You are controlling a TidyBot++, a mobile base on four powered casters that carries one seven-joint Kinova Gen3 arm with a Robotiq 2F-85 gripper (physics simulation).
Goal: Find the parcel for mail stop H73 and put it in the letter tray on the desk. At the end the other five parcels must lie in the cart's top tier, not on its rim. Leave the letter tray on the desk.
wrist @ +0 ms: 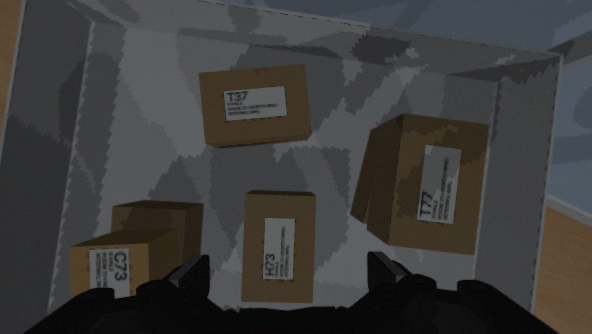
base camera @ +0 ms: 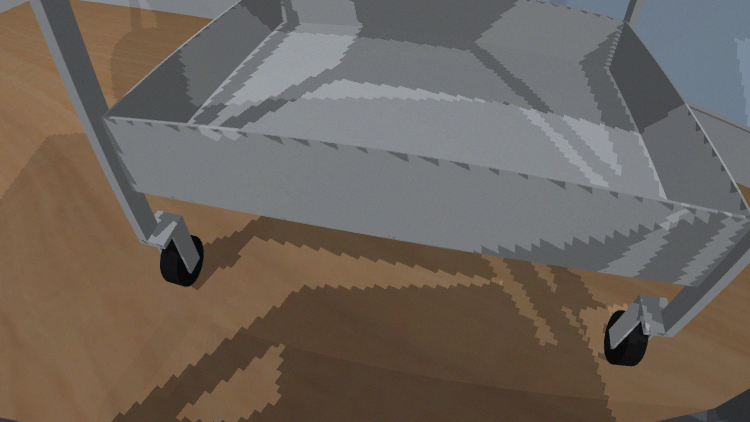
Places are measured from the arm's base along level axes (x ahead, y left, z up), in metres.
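Pixels of known places: gripper, between the fingertips: (wrist: 289,271).
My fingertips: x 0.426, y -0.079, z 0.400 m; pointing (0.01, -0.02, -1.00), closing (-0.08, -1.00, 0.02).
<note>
Behind a point stands the place of what it marks.
The parcel labelled H73 (wrist: 278,247) @[x 0.416, y -0.070, z 0.317 m] lies label up in the cart's top tier (wrist: 522,150) @[x 0.478, y -0.298, z 0.308 m], in the lower middle of the wrist view. My gripper (wrist: 288,271) @[x 0.426, y -0.079, z 0.400 m] is open and empty above it, with one finger to each side of the parcel in this view. Parcel T37 (wrist: 255,105) @[x 0.537, y -0.062, z 0.317 m] lies farther up. Parcel T77 (wrist: 440,185) @[x 0.460, y -0.186, z 0.367 m] is at the right, over or against another parcel (wrist: 367,175) @[x 0.468, y -0.158, z 0.295 m] that is partly hidden. Parcel C73 (wrist: 110,265) @[x 0.430, y 0.037, z 0.367 m] is at the lower left, in front of another parcel (wrist: 157,212) @[x 0.456, y 0.027, z 0.316 m] whose label is hidden. The letter tray and desk do not show.
In the base camera view, the cart's lower tier (base camera: 314,178) @[x 0.295, y 0.023, z -0.224 m] spans the upper part, with a corner post (base camera: 76,62) @[x 0.329, y 0.177, z -0.152 m] at the left. Two casters (base camera: 180,260) @[x 0.331, y 0.162, z -0.355 m] (base camera: 626,338) @[x 0.239, y -0.230, z -0.353 m] stand on the wooden floor (base camera: 62,262) @[x 0.352, y 0.339, z -0.396 m]. The top tier's walls rise around the parcels.
</note>
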